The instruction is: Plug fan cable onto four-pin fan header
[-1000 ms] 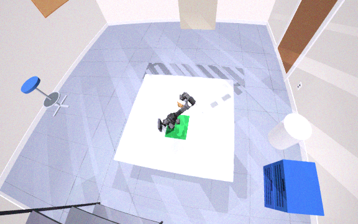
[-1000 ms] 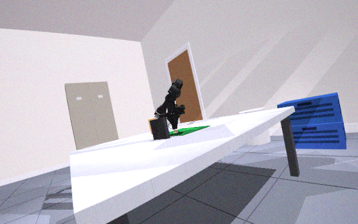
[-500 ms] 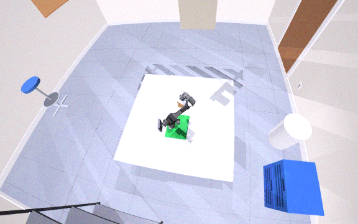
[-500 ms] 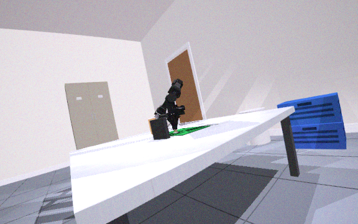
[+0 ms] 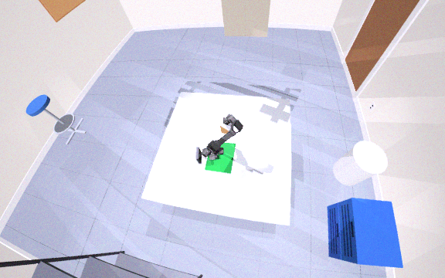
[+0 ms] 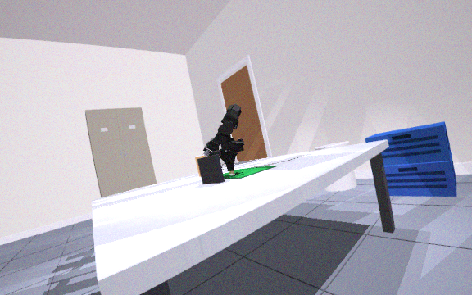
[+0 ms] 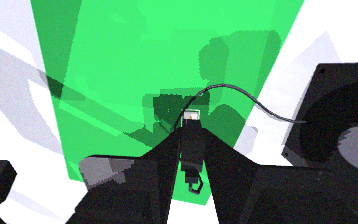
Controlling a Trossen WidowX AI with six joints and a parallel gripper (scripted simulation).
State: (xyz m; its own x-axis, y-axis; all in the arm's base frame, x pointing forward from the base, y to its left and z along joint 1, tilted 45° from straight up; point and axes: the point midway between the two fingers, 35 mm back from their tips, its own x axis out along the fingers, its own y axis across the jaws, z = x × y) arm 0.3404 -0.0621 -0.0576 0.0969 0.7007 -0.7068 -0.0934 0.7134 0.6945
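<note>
Right now the white four-pin fan header is 4 cm below my gripper tip and 1 cm behind it. Round my gripper tip: black fan (13 cm to the right, 2 cm ahead, 2 cm above); then green board (5 cm to the left, 5 cm below, 1 cm behind); then black fan plug (1 cm behind, 1 cm above).
</note>
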